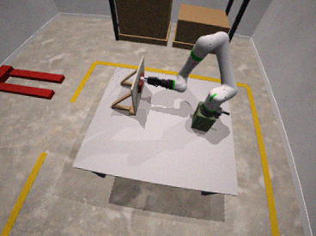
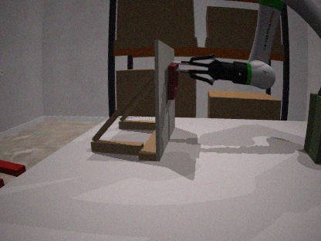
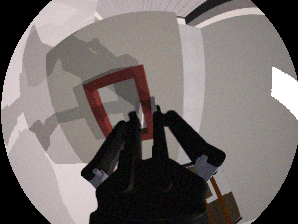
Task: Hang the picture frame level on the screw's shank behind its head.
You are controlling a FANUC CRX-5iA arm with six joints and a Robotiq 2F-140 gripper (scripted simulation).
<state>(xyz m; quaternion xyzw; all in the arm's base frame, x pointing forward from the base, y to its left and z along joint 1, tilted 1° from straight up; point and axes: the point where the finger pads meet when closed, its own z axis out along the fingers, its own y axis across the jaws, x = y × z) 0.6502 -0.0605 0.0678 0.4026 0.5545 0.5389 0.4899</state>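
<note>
Now: hand 4 cm short of the red picture frame and 5 cm above it. Also, from my hand: grey wall panel (6 cm ahead, 11 cm below).
</note>
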